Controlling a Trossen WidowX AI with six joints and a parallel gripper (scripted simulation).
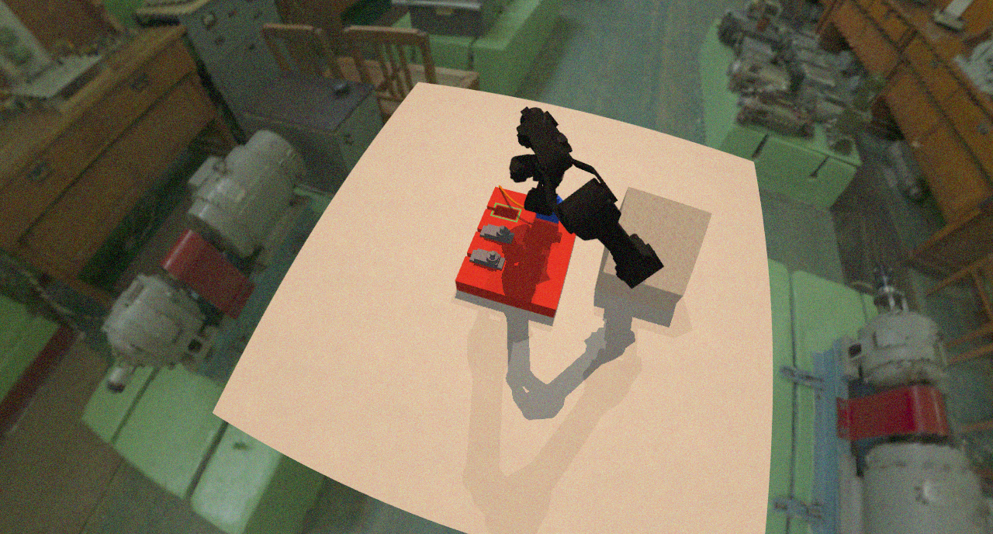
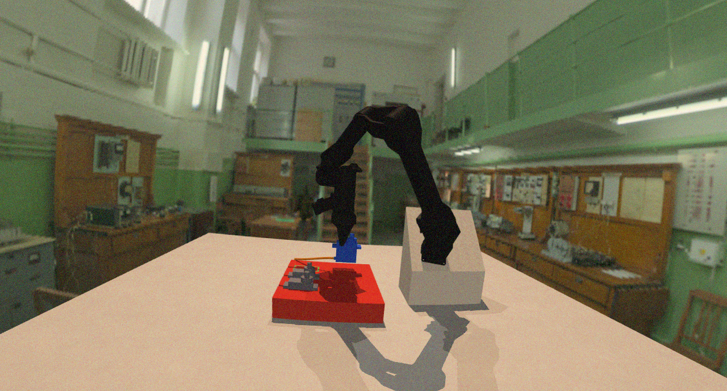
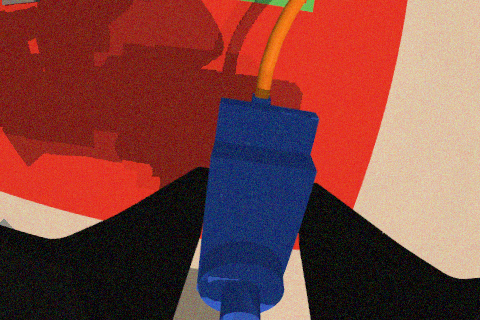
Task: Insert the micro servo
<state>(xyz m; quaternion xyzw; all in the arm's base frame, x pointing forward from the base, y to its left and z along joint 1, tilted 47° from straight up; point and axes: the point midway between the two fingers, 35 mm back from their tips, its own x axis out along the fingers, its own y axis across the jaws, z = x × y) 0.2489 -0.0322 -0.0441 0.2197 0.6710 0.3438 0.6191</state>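
Now: gripper tip 20 mm past the red deck, 70 mm to the right of it and 100 mm above it.
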